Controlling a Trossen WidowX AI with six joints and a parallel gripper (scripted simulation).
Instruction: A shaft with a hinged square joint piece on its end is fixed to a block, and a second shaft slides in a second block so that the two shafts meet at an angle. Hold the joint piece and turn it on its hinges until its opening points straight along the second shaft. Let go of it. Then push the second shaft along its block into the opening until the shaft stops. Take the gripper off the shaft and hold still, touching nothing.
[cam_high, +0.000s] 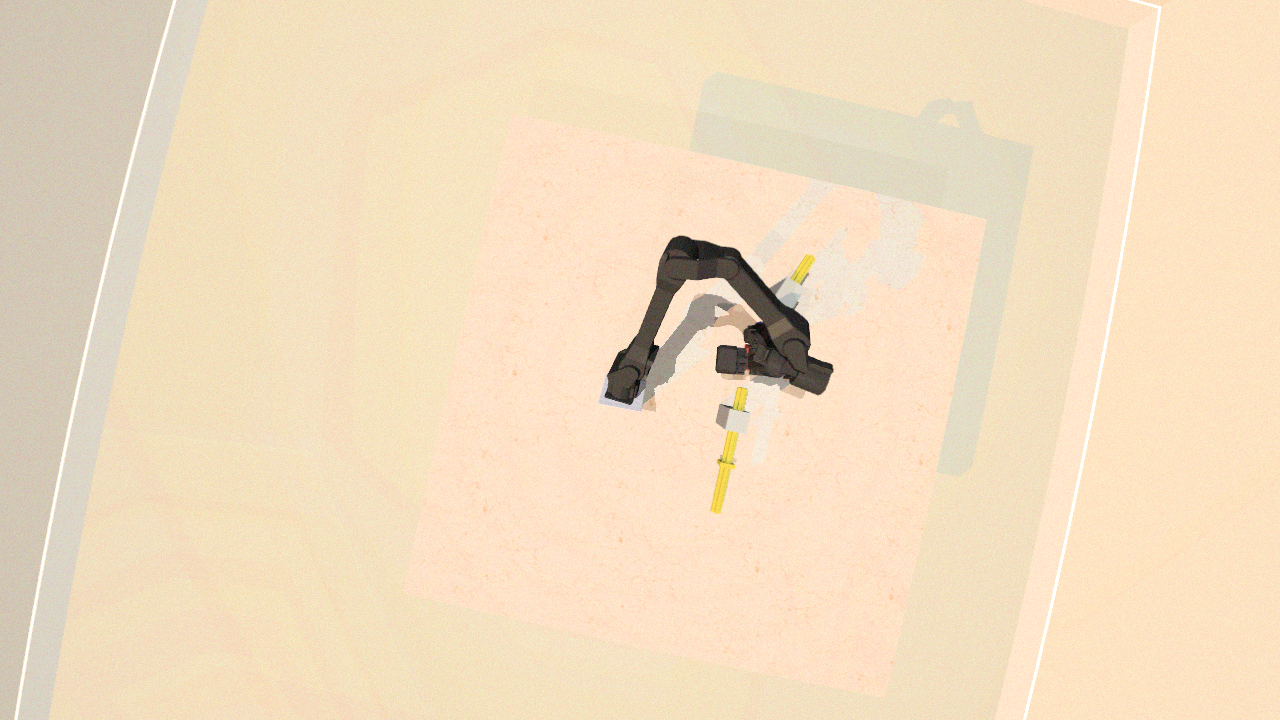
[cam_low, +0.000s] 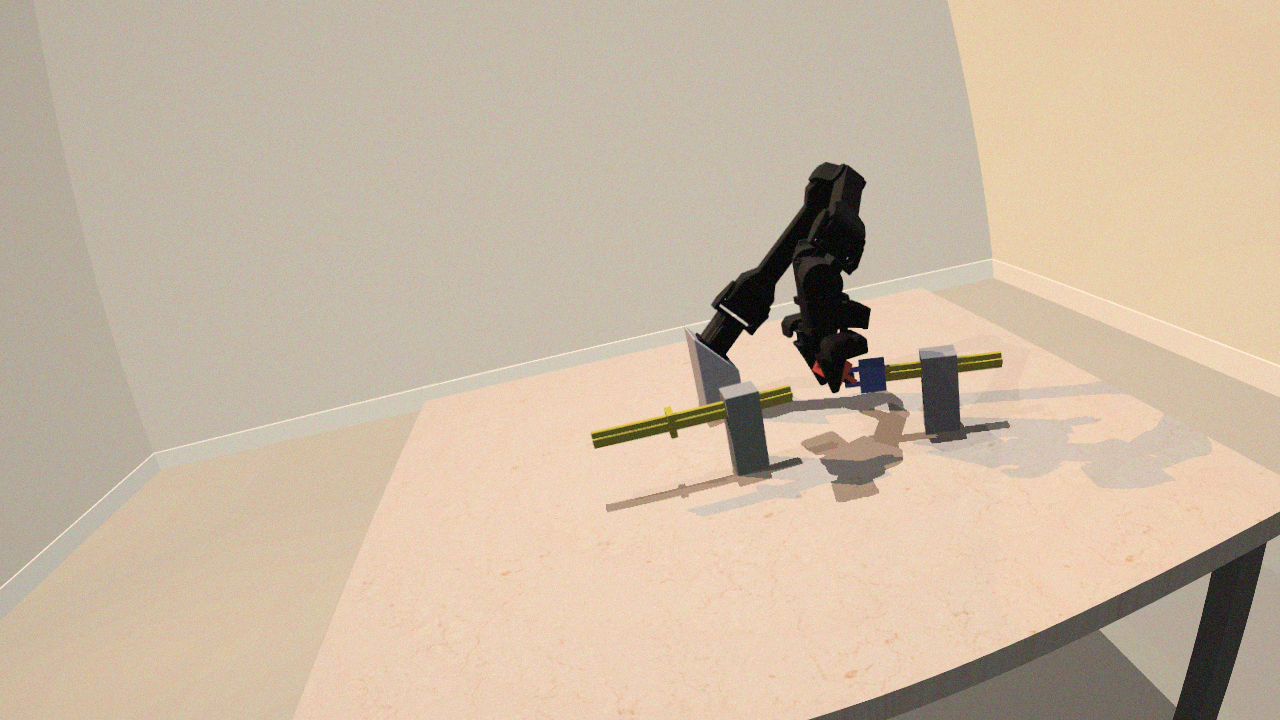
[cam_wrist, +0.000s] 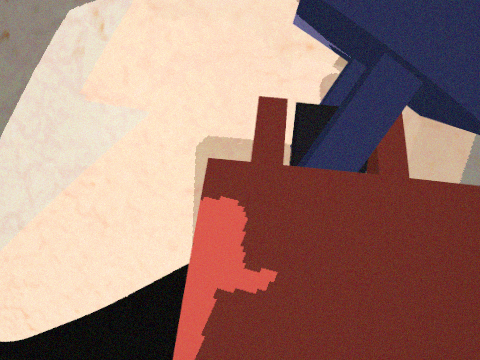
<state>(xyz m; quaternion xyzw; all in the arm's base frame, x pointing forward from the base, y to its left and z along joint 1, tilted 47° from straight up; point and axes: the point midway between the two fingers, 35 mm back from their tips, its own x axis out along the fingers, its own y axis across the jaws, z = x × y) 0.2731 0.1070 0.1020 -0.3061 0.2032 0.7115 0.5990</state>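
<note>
The red square joint piece is 1 cm to the left of my gripper tip and 3 cm above it.
</note>
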